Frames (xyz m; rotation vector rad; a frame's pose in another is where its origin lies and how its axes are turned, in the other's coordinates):
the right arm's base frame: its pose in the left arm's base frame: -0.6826 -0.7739 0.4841 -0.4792 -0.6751 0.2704
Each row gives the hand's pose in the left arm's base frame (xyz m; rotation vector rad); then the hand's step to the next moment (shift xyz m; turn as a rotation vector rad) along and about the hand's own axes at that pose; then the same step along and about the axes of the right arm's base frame.
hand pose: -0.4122 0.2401 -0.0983 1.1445 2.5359 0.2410
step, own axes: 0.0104 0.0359 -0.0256 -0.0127 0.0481 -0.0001
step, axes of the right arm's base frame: 0.0356 0.0100 0.0262 0.0487 0.0068 -0.0077
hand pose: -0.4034 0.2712 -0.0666 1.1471 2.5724 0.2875
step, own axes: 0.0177 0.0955 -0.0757 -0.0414 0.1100 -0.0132
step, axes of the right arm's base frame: 0.0998 0.0107 0.0714 0.1175 -0.0007 -0.0132
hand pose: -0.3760 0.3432 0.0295 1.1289 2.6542 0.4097
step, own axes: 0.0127 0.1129 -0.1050 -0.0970 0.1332 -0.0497
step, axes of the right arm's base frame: 0.1233 -0.0140 0.0924 0.1620 -0.0550 -0.0187
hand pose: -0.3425 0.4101 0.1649 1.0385 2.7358 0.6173
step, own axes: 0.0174 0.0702 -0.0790 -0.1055 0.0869 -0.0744
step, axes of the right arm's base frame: 0.0723 -0.0234 0.0755 0.1245 -0.0923 -0.0135
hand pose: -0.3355 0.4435 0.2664 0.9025 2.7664 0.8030
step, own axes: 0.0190 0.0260 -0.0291 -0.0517 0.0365 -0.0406
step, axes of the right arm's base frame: 0.0194 -0.0056 0.0384 0.0557 -0.0502 -0.0056
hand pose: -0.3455 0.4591 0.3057 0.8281 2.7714 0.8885
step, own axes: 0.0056 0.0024 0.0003 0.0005 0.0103 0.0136
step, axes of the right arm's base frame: 0.0000 0.0037 0.0049 0.0087 0.0141 -0.0041
